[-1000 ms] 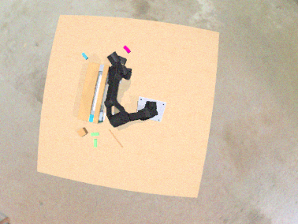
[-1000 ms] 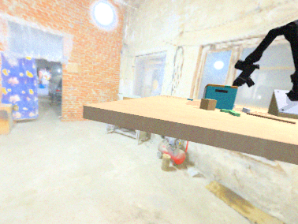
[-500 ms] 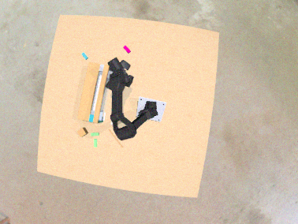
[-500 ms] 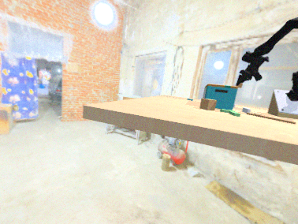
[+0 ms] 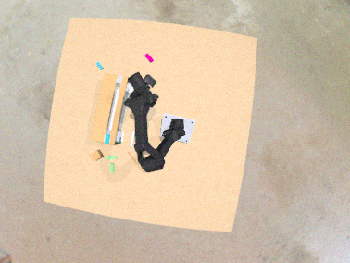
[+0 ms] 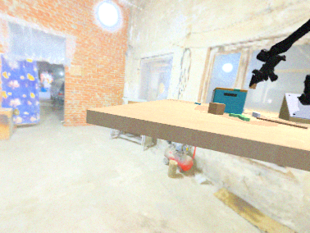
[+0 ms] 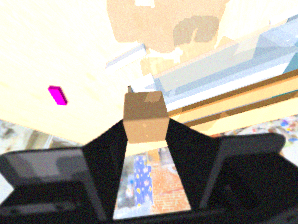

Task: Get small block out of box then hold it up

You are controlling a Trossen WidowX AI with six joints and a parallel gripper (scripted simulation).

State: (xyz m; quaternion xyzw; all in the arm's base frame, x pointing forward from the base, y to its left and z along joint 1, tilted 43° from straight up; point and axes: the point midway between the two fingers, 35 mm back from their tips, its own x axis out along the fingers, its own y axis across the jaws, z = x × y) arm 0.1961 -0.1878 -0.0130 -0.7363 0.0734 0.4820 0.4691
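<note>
My gripper tip is now 1 cm past the orange-tan block, 1 cm to the right of it and 1 cm below it. Round my gripper tip: cyan marker 30 cm ahead, 19 cm to the right, 17 cm below; then magenta marker 2 cm behind, 25 cm to the right, 17 cm below; then thin stick 1 cm ahead, 41 cm to the left, 17 cm below.
</note>
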